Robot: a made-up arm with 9 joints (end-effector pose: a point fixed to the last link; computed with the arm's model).
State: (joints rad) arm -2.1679 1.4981 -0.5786 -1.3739 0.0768 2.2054 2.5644 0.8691 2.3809
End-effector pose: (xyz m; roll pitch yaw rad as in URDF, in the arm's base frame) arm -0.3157 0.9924 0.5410 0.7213 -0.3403 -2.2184
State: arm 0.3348 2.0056 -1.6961 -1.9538 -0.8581 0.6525 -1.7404 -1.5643 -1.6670
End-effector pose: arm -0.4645 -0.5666 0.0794 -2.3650 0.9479 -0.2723
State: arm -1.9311 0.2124 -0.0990 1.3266 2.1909 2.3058 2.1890 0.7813 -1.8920
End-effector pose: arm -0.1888 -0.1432 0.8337 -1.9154 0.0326 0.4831
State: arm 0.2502 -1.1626 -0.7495 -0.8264 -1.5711 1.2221 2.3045 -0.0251 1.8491
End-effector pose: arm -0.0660 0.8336 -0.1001 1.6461 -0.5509 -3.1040
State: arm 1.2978 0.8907 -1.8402 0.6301 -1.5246 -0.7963 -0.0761 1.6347 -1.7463
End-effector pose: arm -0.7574 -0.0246 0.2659 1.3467 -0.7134 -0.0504
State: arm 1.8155 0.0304 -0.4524 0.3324 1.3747 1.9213 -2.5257 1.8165 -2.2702
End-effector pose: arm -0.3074 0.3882 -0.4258 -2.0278 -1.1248 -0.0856
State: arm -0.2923 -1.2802 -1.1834 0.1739 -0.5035 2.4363 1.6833 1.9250 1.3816
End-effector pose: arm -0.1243 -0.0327 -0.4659 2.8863 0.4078 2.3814
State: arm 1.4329 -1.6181 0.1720 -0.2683 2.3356 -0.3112 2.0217 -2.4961 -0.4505
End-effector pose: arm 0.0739 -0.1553 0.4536 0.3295 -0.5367 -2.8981
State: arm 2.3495 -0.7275 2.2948 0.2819 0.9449 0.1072 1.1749 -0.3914 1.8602
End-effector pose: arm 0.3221 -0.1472 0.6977 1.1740 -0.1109 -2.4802
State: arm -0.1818 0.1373 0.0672 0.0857 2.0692 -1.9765 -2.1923 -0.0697 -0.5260
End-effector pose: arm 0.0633 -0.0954 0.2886 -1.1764 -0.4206 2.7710
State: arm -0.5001 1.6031 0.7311 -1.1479 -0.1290 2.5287 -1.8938 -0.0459 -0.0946
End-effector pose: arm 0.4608 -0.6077 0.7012 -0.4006 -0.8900 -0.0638
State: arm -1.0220 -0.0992 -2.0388 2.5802 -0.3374 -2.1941 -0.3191 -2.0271 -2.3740
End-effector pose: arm -0.1067 0.2085 -0.7155 -2.8696 0.6918 -1.5857
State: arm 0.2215 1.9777 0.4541 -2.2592 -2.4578 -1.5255 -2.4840 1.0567 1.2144
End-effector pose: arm 0.0305 -0.9001 0.8872 3.1124 1.3240 -0.3720
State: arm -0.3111 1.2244 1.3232 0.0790 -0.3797 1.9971 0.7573 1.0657 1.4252
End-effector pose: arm 0.4653 -0.2345 -0.2492 -2.9562 -1.3121 -2.4928
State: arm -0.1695 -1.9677 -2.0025 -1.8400 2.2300 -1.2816 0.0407 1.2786 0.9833
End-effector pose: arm -0.1443 0.7751 0.2423 1.5440 -0.0543 -2.4842
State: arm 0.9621 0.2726 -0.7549 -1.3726 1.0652 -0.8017 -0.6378 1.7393 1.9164
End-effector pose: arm -0.1217 -0.1472 -0.0551 2.9848 0.8735 -1.1220
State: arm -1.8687 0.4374 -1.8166 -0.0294 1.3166 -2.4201 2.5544 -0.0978 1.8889
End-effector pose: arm -0.4899 0.0765 0.0340 -2.9365 -0.0225 2.1621
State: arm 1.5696 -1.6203 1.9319 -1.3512 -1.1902 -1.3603 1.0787 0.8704 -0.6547
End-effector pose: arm 0.3967 -0.7095 0.7139 -0.1560 0.1663 2.5845
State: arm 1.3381 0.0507 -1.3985 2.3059 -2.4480 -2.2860 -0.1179 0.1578 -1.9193
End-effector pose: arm -0.3291 0.6143 0.4831 -0.4939 0.0722 -1.7625
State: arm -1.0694 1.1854 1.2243 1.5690 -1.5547 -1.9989 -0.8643 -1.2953 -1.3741
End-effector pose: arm -0.0143 0.4208 0.6781 -1.7580 -0.3079 0.5460
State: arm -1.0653 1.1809 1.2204 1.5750 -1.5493 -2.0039 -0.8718 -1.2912 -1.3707
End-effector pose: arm -0.0173 0.4142 0.6825 -1.7453 -0.3197 0.5485
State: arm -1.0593 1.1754 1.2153 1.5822 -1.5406 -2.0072 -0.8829 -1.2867 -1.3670
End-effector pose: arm -0.0201 0.4057 0.6880 -1.7259 -0.3350 0.5483
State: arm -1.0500 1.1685 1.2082 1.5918 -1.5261 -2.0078 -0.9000 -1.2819 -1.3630
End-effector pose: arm -0.0225 0.3942 0.6954 -1.6946 -0.3566 0.5432
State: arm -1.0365 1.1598 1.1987 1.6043 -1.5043 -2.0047 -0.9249 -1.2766 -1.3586
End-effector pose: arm -0.0243 0.3788 0.7048 -1.6472 -0.3856 0.5311
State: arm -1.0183 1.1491 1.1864 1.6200 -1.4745 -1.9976 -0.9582 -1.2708 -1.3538
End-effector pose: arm -0.0255 0.3587 0.7164 -1.5813 -0.4223 0.5103
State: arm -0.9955 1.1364 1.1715 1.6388 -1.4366 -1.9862 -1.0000 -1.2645 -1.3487
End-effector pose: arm -0.0259 0.3339 0.7294 -1.4948 -0.4656 0.4788
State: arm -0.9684 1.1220 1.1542 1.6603 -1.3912 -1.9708 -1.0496 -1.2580 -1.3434
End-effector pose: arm -0.0257 0.3046 0.7431 -1.3866 -0.5137 0.4348
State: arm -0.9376 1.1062 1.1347 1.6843 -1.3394 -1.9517 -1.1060 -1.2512 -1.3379
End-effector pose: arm -0.0247 0.2711 0.7567 -1.2563 -0.5635 0.3770
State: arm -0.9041 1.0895 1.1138 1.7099 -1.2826 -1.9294 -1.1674 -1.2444 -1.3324
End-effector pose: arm -0.0232 0.2344 0.7691 -1.1050 -0.6111 0.3040
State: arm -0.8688 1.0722 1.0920 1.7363 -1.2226 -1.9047 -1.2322 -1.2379 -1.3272
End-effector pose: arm -0.0210 0.1957 0.7795 -0.9346 -0.6528 0.2163
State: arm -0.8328 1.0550 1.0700 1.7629 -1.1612 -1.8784 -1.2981 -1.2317 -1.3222
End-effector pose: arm -0.0185 0.1562 0.7877 -0.7505 -0.6846 0.1163
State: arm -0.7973 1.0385 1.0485 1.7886 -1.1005 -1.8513 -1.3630 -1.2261 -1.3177
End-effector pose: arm -0.0156 0.1176 0.7932 -0.5605 -0.7035 0.0091
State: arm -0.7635 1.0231 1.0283 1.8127 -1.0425 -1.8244 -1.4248 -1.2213 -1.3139
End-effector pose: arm -0.0126 0.0813 0.7964 -0.3740 -0.7088 -0.0982
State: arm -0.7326 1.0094 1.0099 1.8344 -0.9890 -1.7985 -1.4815 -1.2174 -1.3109
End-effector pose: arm -0.0095 0.0486 0.7977 -0.2014 -0.7017 -0.1979
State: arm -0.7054 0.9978 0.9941 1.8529 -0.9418 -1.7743 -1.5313 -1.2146 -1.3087
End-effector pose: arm -0.0064 0.0204 0.7975 -0.0508 -0.6853 -0.2840
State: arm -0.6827 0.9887 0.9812 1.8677 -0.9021 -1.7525 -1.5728 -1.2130 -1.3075
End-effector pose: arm -0.0034 -0.0024 0.7966 0.0726 -0.6638 -0.3533
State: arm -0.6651 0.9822 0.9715 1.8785 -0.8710 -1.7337 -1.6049 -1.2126 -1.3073
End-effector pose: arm -0.0005 -0.0195 0.7953 0.1662 -0.6415 -0.4046
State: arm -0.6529 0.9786 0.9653 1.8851 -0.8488 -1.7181 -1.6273 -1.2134 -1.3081
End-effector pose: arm 0.0022 -0.0306 0.7942 0.2300 -0.6215 -0.4385
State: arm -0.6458 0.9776 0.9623 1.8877 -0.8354 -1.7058 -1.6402 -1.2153 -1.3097
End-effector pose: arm 0.0048 -0.0360 0.7934 0.2661 -0.6059 -0.4571
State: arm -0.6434 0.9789 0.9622 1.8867 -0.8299 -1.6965 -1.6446 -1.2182 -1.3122
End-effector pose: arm 0.0071 -0.0364 0.7931 0.2784 -0.5952 -0.4629
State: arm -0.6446 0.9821 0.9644 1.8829 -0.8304 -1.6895 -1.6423 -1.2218 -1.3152
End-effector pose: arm 0.0094 -0.0329 0.7930 0.2721 -0.5885 -0.4593
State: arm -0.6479 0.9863 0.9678 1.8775 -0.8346 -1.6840 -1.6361 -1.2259 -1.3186
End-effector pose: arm 0.0115 -0.0272 0.7931 0.2552 -0.5843 -0.4505
